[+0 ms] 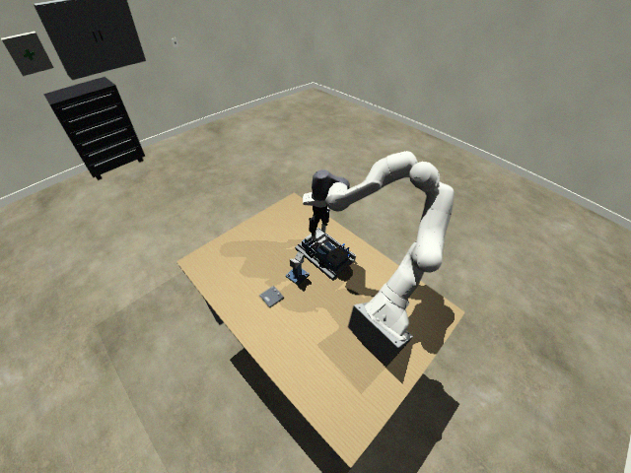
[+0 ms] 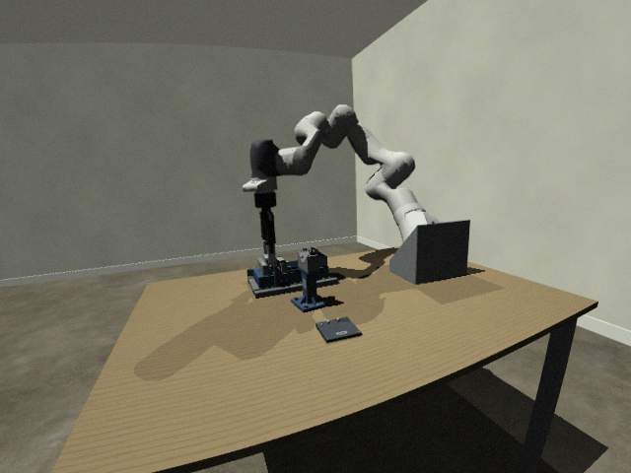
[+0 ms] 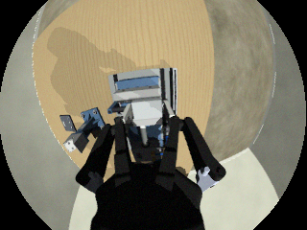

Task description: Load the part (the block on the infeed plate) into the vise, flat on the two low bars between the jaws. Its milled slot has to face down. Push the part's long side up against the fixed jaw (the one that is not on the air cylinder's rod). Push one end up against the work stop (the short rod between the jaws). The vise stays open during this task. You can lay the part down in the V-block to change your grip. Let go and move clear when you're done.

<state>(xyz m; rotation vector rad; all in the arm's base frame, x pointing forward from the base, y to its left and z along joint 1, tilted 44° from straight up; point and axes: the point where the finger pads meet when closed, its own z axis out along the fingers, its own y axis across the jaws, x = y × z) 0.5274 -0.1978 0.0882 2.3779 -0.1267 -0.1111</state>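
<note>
Right now the part is 3 cm below my hand.
</note>
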